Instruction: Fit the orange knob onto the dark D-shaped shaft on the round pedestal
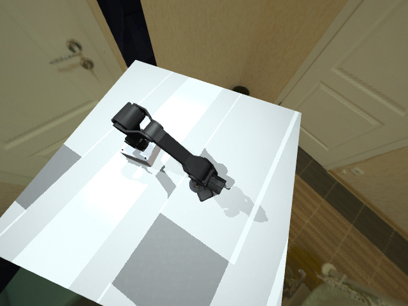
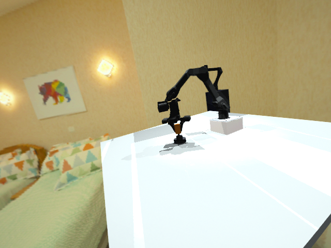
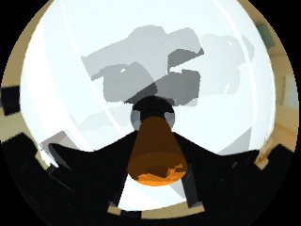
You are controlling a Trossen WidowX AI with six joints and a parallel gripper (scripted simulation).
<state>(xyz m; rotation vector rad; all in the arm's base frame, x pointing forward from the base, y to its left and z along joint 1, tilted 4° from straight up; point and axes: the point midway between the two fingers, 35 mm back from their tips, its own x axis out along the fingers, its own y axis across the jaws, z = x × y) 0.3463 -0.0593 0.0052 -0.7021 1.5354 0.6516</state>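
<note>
The orange knob lies 2 cm above my gripper tip. From my gripper tip the other things lie so: dark round pedestal (4 cm below).
</note>
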